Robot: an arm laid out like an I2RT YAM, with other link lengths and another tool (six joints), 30 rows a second.
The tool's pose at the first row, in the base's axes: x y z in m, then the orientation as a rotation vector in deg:
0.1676, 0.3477, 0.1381, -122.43, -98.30, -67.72
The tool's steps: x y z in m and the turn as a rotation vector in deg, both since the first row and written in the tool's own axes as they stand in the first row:
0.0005, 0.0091, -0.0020, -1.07, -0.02, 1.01
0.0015, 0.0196, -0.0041, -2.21, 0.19, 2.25
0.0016, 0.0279, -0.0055, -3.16, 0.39, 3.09
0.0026, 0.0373, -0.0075, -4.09, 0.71, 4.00
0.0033, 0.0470, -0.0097, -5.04, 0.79, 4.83
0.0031, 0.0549, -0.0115, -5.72, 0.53, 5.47
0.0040, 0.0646, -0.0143, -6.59, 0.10, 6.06
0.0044, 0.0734, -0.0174, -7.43, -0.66, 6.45
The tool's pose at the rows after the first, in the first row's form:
0.1747, 0.3439, 0.1429, -123.67, -96.77, -68.63
0.1830, 0.3400, 0.1485, -124.84, -94.82, -69.74
0.1896, 0.3366, 0.1524, -125.66, -93.41, -70.73
0.1970, 0.3331, 0.1576, -126.38, -91.85, -71.78
0.2045, 0.3292, 0.1628, -127.29, -90.48, -72.66
0.2106, 0.3254, 0.1666, -128.28, -89.55, -73.00
0.2178, 0.3213, 0.1724, -129.50, -88.68, -73.42
0.2241, 0.3169, 0.1777, -130.92, -88.20, -73.58

